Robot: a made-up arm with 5 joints.
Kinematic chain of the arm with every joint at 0, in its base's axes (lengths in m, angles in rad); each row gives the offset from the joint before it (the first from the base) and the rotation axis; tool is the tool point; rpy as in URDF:
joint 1: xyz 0.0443 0 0.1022 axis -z
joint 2: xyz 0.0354 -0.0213 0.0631 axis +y
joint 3: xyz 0.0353 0 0.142 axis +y
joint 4: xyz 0.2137 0 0.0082 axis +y
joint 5: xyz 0.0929 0.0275 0 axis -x
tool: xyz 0 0 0 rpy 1.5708 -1.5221 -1.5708
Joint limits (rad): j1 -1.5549..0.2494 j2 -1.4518..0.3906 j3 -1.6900..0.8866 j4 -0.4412..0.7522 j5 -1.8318..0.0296
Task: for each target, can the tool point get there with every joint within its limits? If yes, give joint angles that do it. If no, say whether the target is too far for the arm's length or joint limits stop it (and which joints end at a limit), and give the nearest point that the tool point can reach.
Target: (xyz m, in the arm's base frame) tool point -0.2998 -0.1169 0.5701
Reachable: no: too far | nearest point -0.2233 -0.0909 0.4881 | short by 0.115 m
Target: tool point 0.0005 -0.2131 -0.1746
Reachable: no: joint limits stop it (at a limit: joint 1, joint 2, joint 3, joint 4) | nearest point 0.1918 -0.0312 -0.0023 | short by 0.315 m
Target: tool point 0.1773 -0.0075 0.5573
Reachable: yes | joints 0.1025 -0.6321 -0.5115 0.4601 -0.6868
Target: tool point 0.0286 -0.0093 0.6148
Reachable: yes | joints -0.8805 -0.3601 -1.3275 0.0900 -0.9227
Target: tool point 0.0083 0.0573 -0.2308
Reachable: no: joint limits stop it (at a limit: joint 1, joint 2, joint 3) | nearest point 0.0406 0.1549 -0.0043 | short by 0.249 m
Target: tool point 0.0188 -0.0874 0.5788
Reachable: yes | joints -1.3551 -0.8078 -1.0780 0.5993 -1.1330
